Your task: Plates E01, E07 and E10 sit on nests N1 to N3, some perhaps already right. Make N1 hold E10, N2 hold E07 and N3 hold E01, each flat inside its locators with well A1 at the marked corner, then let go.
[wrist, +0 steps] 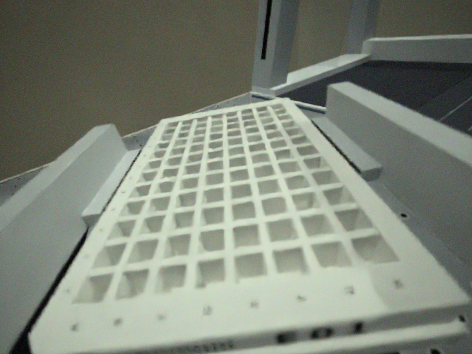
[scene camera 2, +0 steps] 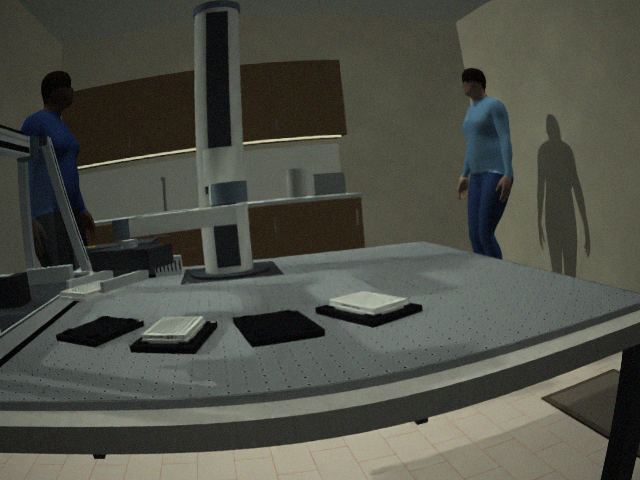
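Where they show: gripper, fingertip midpoint: (wrist: 222,124) (scene camera 2: 84,286); arm's base, link origin: (scene camera 2: 230,276).
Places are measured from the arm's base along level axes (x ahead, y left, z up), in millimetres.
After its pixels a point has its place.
Plate E01 (scene camera 2: 81,292) @[x 708, y -298, z 108 mm] (wrist: 240,195) @[x 627, y -286, z 102 mm], white with square wells, is held level between the two fingers of my gripper (scene camera 2: 86,287) @[x 666, y -304, z 111 mm] (wrist: 222,124) @[x 666, y -304, z 111 mm]. Its end label "E01" faces the wrist camera. In the scene view the gripper is at the far left, beyond the black nests and above the table. A white plate (scene camera 2: 174,328) @[x 743, y -119, z 39 mm] lies on the second black nest (scene camera 2: 160,347) @[x 799, y -143, z 23 mm] from the left. Another white plate (scene camera 2: 368,301) @[x 697, y 226, z 38 mm] lies on the rightmost black nest (scene camera 2: 372,320) @[x 777, y 208, z 25 mm]. The leftmost nest (scene camera 2: 98,331) @[x 674, y -287, z 25 mm] and the third nest (scene camera 2: 279,327) @[x 743, y 60, z 25 mm] are bare. Nest and other plate labels are unreadable.
The arm's white column (scene camera 2: 222,237) @[x 77, y -11, z 126 mm] stands at the back of the perforated table (scene camera 2: 465,310) @[x 784, y 383, z 13 mm]. A dark box unit (scene camera 2: 129,257) stands behind the gripper. A light frame (scene camera 2: 66,206) @[x 98, y -514, z 276 mm] (wrist: 277,45) @[x 806, y -469, z 119 mm] rises at the far left. Two people stand behind the table.
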